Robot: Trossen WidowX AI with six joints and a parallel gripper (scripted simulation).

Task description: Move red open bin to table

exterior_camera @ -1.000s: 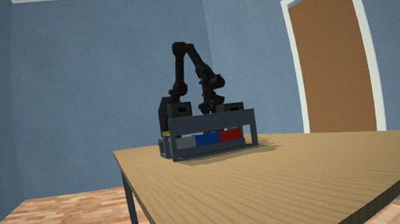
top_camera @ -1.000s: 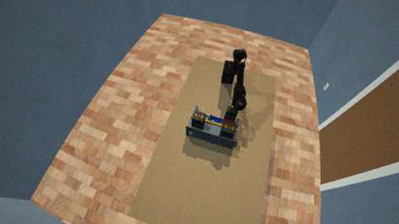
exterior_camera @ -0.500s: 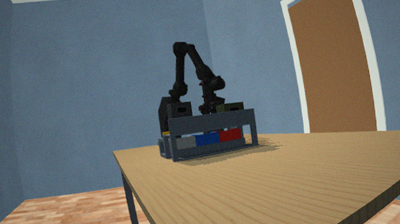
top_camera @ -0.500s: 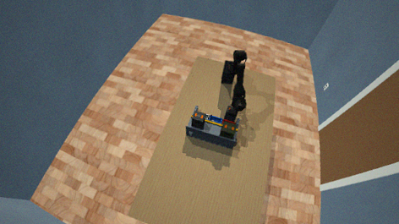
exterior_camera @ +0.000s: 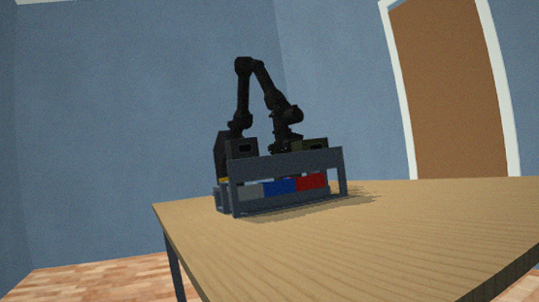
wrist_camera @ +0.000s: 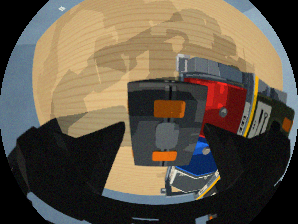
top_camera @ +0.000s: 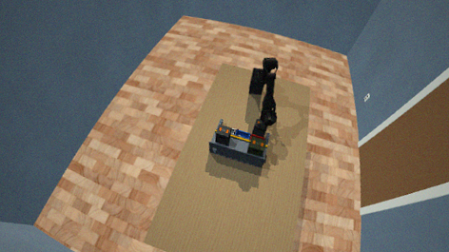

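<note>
My hand is 110 mm short of the red bin, 100 mm above it and 30 mm to the right of it. Round my hand: blue bin (140 mm ahead, 100 mm below, 80 mm to the right); then grey bin (190 mm to the right, 160 mm ahead, 100 mm below).
</note>
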